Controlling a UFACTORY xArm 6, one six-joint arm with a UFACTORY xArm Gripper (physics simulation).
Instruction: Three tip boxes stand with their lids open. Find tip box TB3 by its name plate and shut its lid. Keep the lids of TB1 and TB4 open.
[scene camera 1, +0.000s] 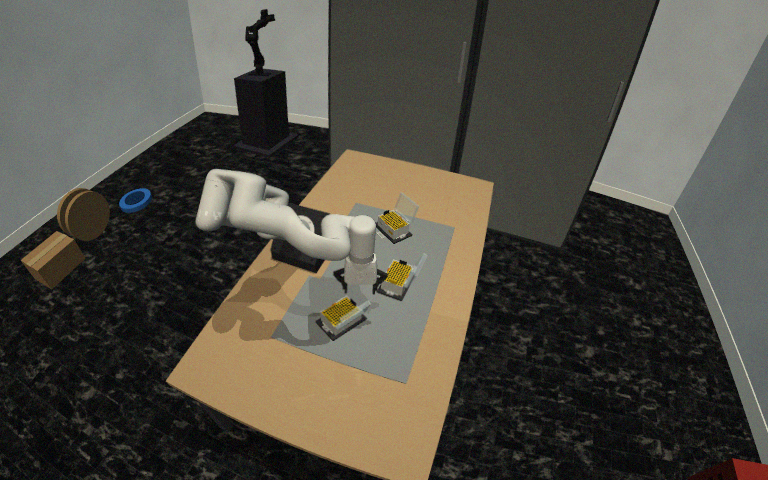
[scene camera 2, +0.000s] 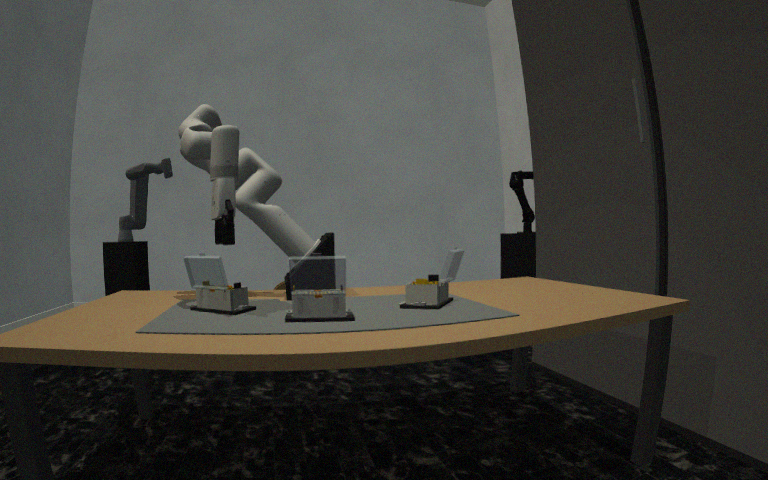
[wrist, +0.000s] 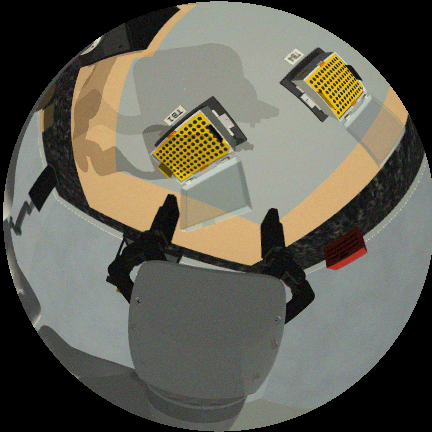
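Tip box TB1 has a yellow rack, a readable plate and its clear lid raised. Tip box TB4, the middle one, also has its lid open. The third tip box stands at the far end of the mat in scene camera 1, lid open; its plate is unreadable, and it does not show in the wrist view. My gripper is open and empty, well above the mat near TB1.
The boxes stand on a grey mat on a wooden table. The raised clear lids stick up above the boxes. The black arm base stands at the table's side. A tall grey cabinet stands behind the table.
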